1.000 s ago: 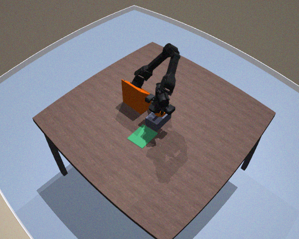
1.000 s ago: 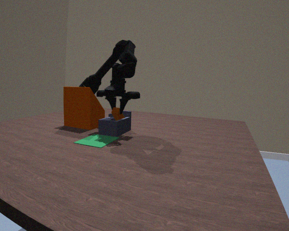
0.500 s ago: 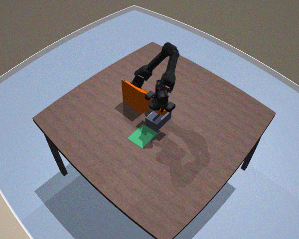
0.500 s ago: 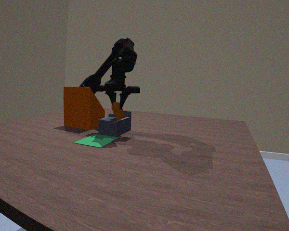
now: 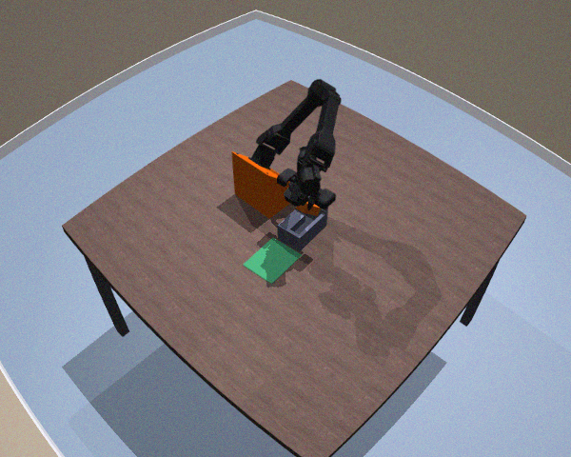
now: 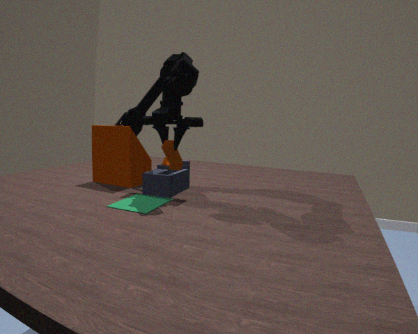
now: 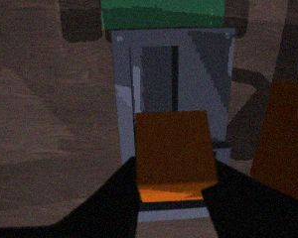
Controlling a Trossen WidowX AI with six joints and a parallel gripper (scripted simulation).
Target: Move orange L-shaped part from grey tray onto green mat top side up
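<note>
My gripper tip is 15 cm to the left of the green mat and 14 cm above it. The rest, counted from my gripper tip: grey tray: 14 cm below, 1 cm to the left, 1 cm behind; orange L-shaped part: 3 cm to the left, 3 cm below, 2 cm behind.
</note>
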